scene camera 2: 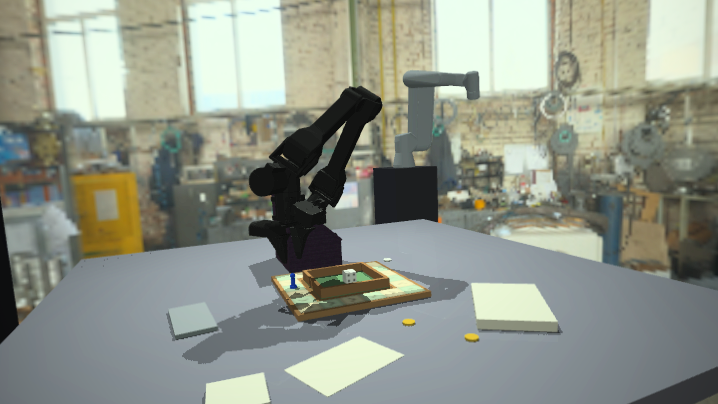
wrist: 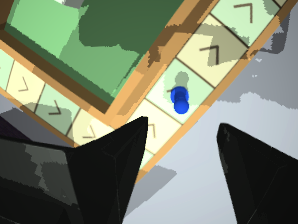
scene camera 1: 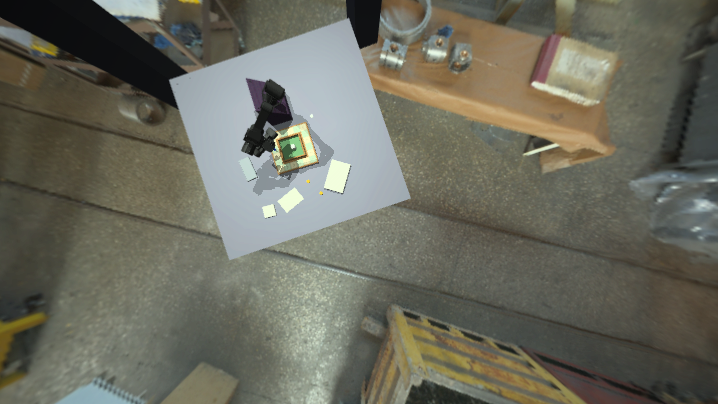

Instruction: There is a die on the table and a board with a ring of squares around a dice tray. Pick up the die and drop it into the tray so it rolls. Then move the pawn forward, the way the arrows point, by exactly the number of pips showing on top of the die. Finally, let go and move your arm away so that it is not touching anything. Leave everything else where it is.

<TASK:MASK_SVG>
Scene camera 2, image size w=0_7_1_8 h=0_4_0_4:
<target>gripper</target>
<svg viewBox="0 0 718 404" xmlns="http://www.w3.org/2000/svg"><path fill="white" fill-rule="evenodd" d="M323 199L308 202L305 200L305 195L301 195L301 191L274 194L275 196L271 197L271 202L275 202L276 215L272 215L272 220L251 222L248 227L249 236L267 237L282 263L287 264L287 240L291 235L296 258L301 259L307 237L316 229L313 226L326 223L326 204Z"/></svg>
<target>thick cream slab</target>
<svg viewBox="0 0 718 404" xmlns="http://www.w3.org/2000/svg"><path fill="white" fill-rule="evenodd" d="M471 283L477 329L558 332L558 321L535 285Z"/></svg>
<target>grey tile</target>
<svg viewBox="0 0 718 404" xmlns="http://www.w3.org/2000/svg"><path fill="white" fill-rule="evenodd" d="M206 303L168 309L175 339L215 330L219 331L218 325Z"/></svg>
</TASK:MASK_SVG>
